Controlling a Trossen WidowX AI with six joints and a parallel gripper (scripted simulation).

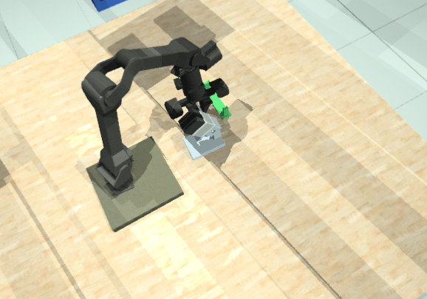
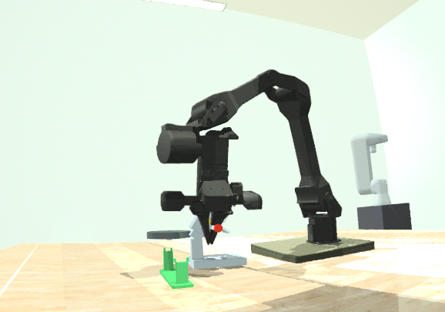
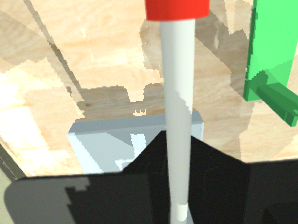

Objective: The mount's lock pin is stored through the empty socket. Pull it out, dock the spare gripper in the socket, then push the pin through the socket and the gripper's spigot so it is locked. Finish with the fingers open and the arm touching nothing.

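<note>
Right now the mount is 10 mm behind my gripper tip and 60 mm to the right of it. The rest, counted from my gripper tip: spare gripper 30 mm behind, 60 mm to the right, 70 mm above; green cradle 70 mm ahead, 60 mm to the left, 30 mm below.
</note>
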